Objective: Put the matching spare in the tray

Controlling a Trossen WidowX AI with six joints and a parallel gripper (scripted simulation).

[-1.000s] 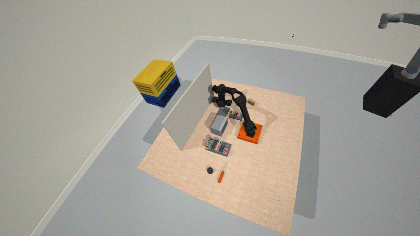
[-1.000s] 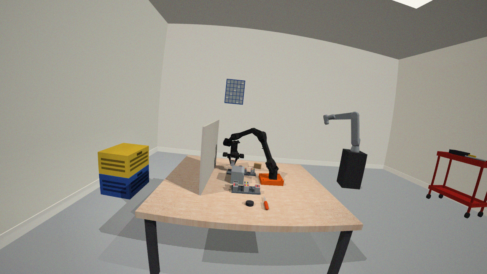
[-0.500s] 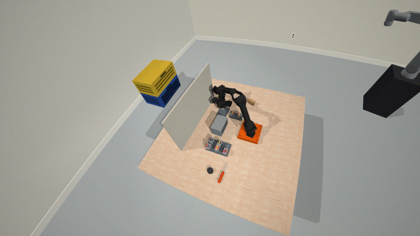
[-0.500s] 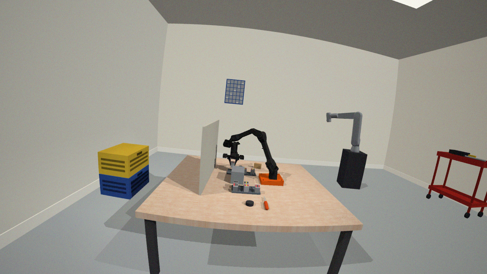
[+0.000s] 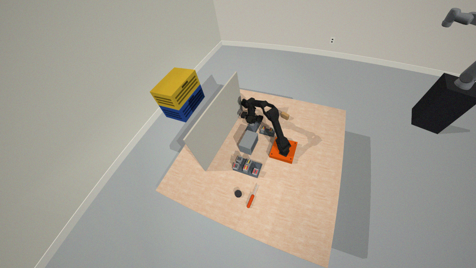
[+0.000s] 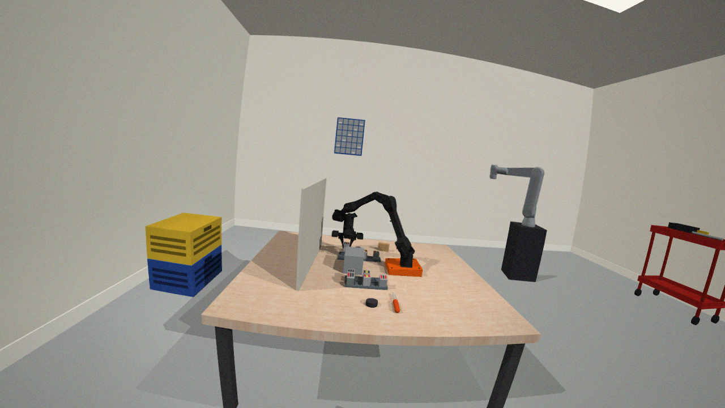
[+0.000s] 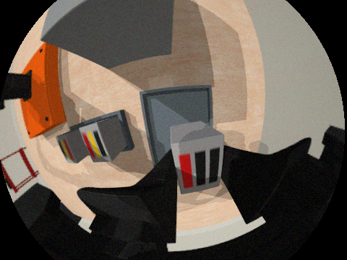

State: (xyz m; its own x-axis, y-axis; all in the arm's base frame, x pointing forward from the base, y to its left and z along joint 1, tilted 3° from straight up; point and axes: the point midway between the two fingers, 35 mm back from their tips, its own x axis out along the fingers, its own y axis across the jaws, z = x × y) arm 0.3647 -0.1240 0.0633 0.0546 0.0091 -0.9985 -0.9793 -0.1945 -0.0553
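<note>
Right now the flat grey tray is 5 cm below my gripper tip and 1 cm behind it. Round my gripper tip: grey spare 2 cm above; tall grey panel 22 cm to the left, 17 cm above, 15 cm ahead; grey mounted unit 20 cm to the left, 8 cm behind.
</note>
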